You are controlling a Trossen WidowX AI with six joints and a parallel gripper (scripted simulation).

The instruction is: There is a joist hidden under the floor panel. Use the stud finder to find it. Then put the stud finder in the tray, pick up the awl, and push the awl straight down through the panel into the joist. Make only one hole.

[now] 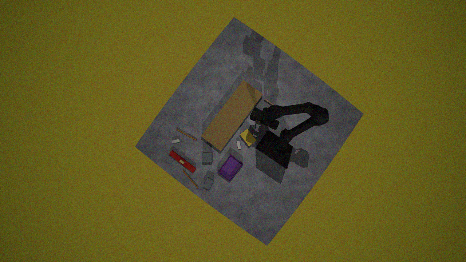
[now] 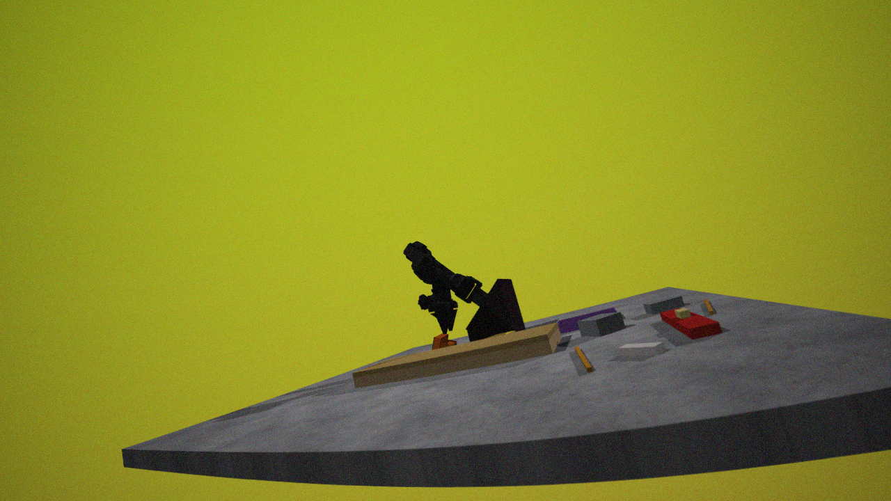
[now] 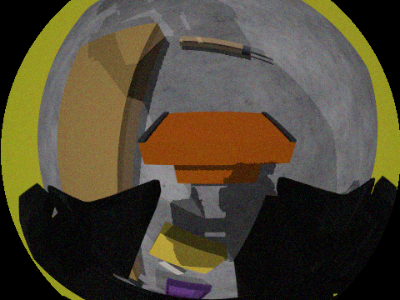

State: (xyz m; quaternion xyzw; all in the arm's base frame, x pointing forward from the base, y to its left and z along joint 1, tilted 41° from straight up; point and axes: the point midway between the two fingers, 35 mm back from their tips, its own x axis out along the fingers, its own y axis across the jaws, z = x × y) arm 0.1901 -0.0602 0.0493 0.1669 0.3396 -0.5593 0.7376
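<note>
The orange stud finder is 1 cm behind my gripper tip, 1 cm to the right of it and 5 cm below it. The rest, counted from my gripper tip: awl: 2 cm ahead, 15 cm to the right, 7 cm below; yellow block: 1 cm behind, 16 cm to the left, 6 cm below; purple tray: 6 cm behind, 41 cm to the left, 6 cm below.
</note>
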